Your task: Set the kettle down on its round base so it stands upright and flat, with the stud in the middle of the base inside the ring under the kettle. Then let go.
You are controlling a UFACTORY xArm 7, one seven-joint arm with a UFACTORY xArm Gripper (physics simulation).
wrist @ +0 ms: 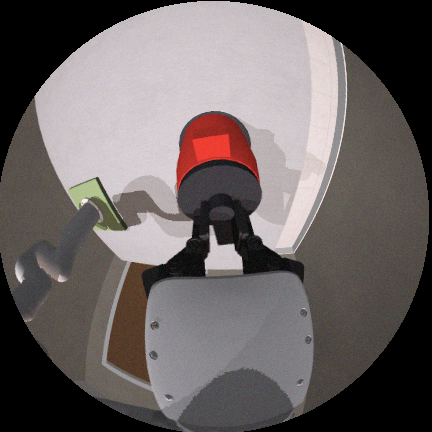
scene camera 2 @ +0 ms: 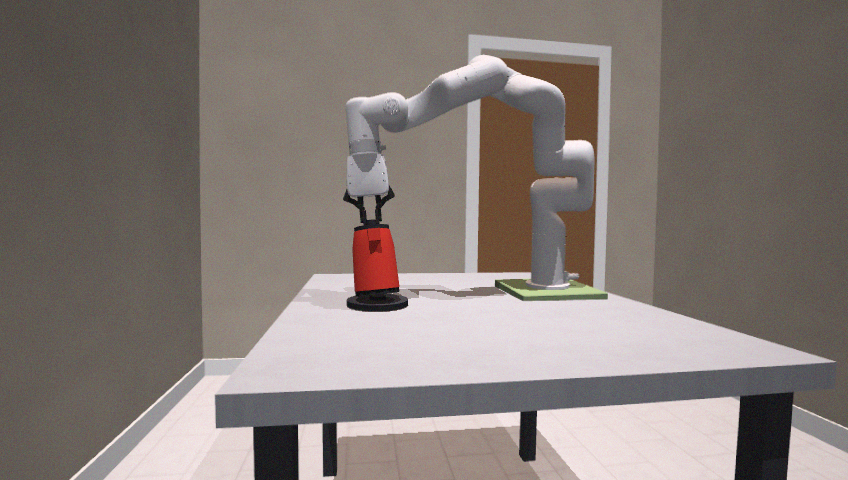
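The red kettle (scene camera 2: 374, 264) (wrist: 215, 137) has a black lid and hangs from my gripper, tilted slightly in the scene view. My gripper (scene camera 2: 370, 221) (wrist: 219, 212) is shut on the knob of its lid. The round black base (scene camera 2: 377, 306) lies on the table under the kettle; in the wrist view its rim (wrist: 215, 113) shows past the kettle's far side. In the scene view a narrow gap with a dark part, seemingly the stud, shows between the kettle's bottom and the base. The ring under the kettle is hidden, so I cannot tell whether the stud is inside it.
The grey table (scene camera 2: 476, 350) (wrist: 125, 90) carries the base. The green mounting plate (scene camera 2: 586, 292) (wrist: 82, 191) of the arm lies at the back right in the scene view. The table's left edge runs near the base. A brown door (scene camera 2: 535, 178) is behind.
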